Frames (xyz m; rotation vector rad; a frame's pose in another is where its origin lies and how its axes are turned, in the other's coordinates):
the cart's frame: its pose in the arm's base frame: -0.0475 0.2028 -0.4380 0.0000 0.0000 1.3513
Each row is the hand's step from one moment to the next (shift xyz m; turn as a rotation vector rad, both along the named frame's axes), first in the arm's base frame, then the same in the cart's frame.
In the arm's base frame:
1: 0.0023 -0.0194 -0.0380 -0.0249 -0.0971 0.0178
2: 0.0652 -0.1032 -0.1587 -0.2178 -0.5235 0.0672
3: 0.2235 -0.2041 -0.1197 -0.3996 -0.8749 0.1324
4: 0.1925 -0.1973 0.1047 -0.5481 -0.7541 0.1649
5: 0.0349 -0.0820 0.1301 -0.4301 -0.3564 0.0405
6: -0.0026 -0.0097 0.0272 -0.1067 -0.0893 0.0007
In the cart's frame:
1: -0.0184 -0.0065 -0.0380 -0.1002 0.0032 0.0178
2: -0.0865 -0.0861 -0.1587 -0.5584 0.0986 0.0672
3: -0.1505 -0.2626 -0.1197 -0.9409 0.1995 0.1324
4: -0.1507 -0.2308 0.1047 -0.8553 0.3708 0.1649
5: -0.0724 -0.0519 0.1301 -0.4415 0.3422 0.0405
6: -0.0100 0.0004 0.0272 -0.1104 0.0847 0.0007

